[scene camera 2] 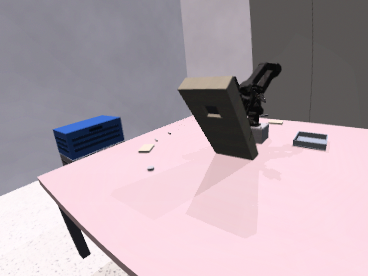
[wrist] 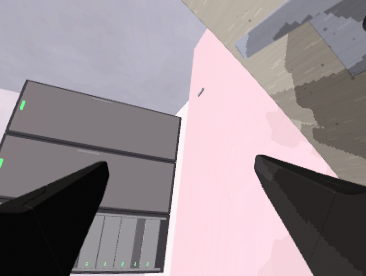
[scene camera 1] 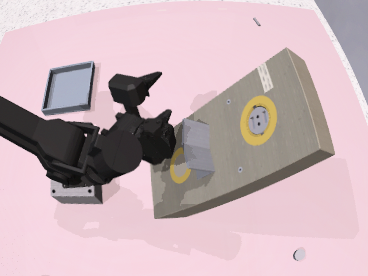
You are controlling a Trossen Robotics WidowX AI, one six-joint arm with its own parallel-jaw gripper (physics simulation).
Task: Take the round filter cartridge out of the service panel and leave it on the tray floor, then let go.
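The service panel (scene camera 1: 300,130) (scene camera 2: 230,130) (wrist: 300,115) is a thick, tilted slab. A grey round piece with slots, seemingly the filter cartridge (scene camera 1: 258,120), sits inside a yellow ring on its face. A second yellow ring (scene camera 1: 173,172) is partly hidden by a raised grey flap (scene camera 1: 197,145) (wrist: 270,30). The blue-grey tray (scene camera 1: 93,85) (scene camera 2: 310,146) lies apart from the panel. My gripper (scene camera 1: 165,93) (wrist: 182,165) is wide open and empty, left of the panel in scene camera 1, well away from the grey round piece. The cartridge does not show in the wrist view.
A small grey disc (scene camera 1: 299,254) (scene camera 2: 150,168) and a short pin (scene camera 1: 256,21) (wrist: 200,92) lie on the pink table (scene camera 1: 190,30). The arm's grey base block (scene camera 1: 77,194) stands below the tray in scene camera 1. A blue box (scene camera 2: 90,135) stands beyond the table.
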